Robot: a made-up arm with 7 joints.
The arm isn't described. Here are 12 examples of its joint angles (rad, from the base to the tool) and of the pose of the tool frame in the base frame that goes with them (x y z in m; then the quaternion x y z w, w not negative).
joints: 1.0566 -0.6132 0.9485 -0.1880 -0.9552 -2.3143 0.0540
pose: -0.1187 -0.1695 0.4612 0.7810 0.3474 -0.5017 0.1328
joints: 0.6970 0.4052 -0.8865 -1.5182 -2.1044 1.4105 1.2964
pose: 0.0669 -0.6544 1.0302 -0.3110 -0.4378 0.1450 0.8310
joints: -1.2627 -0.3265 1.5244 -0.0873 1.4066 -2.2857 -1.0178
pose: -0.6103 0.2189 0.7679 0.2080 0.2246 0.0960 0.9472
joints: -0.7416 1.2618 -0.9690 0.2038 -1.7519 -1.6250 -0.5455
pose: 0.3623 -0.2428 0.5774 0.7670 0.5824 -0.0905 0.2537
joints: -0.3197 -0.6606 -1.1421 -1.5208 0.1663 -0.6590 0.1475
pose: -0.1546 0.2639 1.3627 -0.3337 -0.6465 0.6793 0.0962
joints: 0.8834 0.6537 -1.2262 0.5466 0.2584 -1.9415 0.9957
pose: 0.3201 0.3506 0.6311 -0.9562 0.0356 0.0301 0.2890
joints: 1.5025 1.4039 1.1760 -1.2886 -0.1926 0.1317 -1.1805
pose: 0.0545 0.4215 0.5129 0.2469 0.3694 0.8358 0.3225
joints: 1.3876 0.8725 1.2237 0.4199 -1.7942 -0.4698 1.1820
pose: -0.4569 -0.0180 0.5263 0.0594 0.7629 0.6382 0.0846
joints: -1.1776 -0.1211 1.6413 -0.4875 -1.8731 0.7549 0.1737
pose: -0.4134 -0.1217 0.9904 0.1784 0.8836 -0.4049 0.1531
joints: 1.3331 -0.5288 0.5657 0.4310 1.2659 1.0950 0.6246
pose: -0.4012 0.1252 0.3749 -0.0762 -0.4156 -0.2405 0.8739
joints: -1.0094 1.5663 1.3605 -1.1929 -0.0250 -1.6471 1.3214
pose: -0.3069 -0.2100 0.5718 0.3984 -0.2260 -0.7074 0.5383
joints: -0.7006 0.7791 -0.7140 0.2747 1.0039 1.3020 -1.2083
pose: 0.0848 -0.1324 0.4583 -0.1212 0.0352 -0.5842 0.8017
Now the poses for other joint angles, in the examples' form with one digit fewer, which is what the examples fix.
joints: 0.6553 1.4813 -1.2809 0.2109 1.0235 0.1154 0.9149
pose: 0.351 0.473 0.631 0.396 -0.571 -0.704 0.147
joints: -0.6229 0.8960 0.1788 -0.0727 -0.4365 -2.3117 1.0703
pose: -0.132 -0.113 0.520 0.630 -0.062 -0.747 0.203
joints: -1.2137 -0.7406 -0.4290 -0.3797 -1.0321 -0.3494 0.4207
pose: 0.289 0.323 1.111 -0.778 -0.042 -0.113 0.617
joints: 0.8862 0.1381 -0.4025 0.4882 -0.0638 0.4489 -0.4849
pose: 0.117 0.080 0.481 0.249 0.194 0.320 0.894
